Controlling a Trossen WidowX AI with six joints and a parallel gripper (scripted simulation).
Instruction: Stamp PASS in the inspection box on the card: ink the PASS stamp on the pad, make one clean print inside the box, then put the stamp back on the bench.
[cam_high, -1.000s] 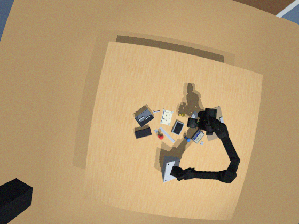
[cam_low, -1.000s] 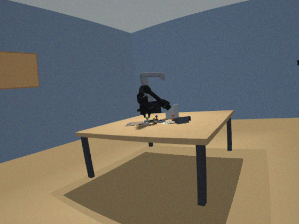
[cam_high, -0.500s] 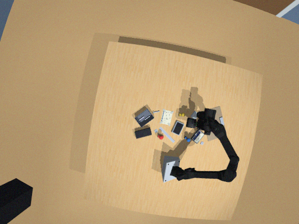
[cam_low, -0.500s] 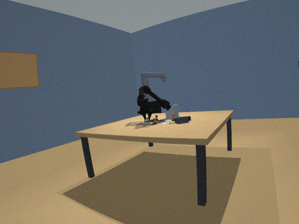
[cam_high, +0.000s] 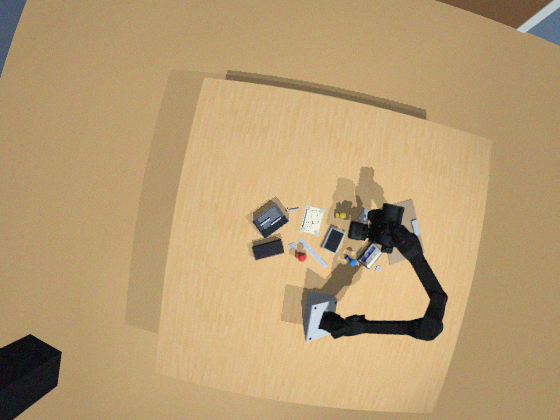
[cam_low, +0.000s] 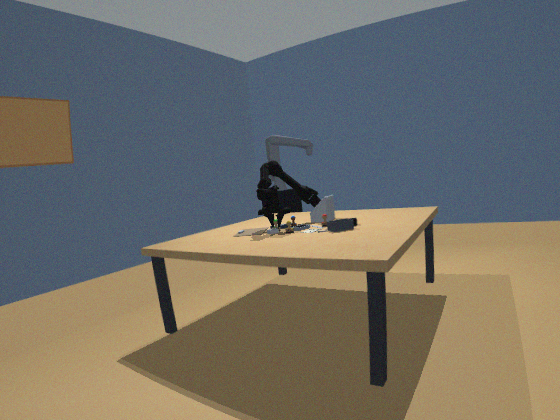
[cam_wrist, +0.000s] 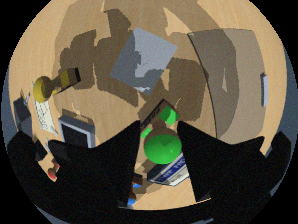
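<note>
Right now the green stamp is right at my gripper tip. From my gripper tip the other things lie so: yellow-knobbed stamp: 3 cm ahead, 12 cm to the left; white block: 6 cm ahead, 2 cm to the left; blue-and-white box: 8 cm behind, 5 cm to the right, 1 cm below.
</note>
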